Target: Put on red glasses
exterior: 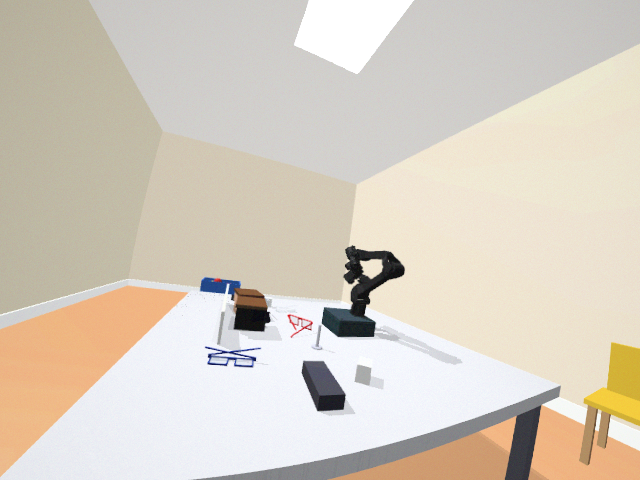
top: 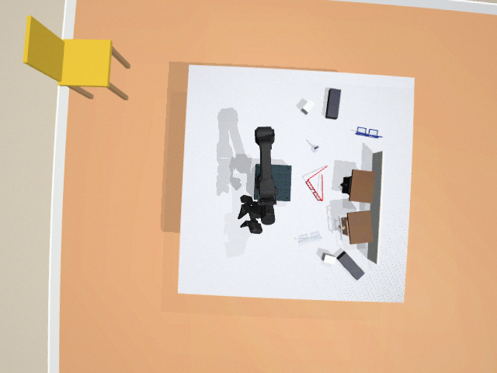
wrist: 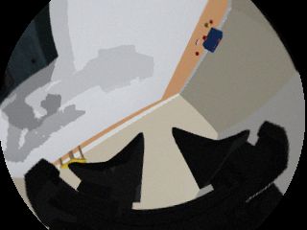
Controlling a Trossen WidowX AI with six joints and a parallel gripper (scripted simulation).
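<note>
Right now the upright pin is 310 mm ahead of my gripper tip, 470 mm to the left of it and 210 mm below it. Also, from my gripper tip: grey panel 700 mm ahead, 240 mm to the left, 180 mm below; dark-faced display head 550 mm ahead, 320 mm to the left, 180 mm below; skin-toned display head 590 mm ahead, 100 mm to the left, 180 mm below.
</note>
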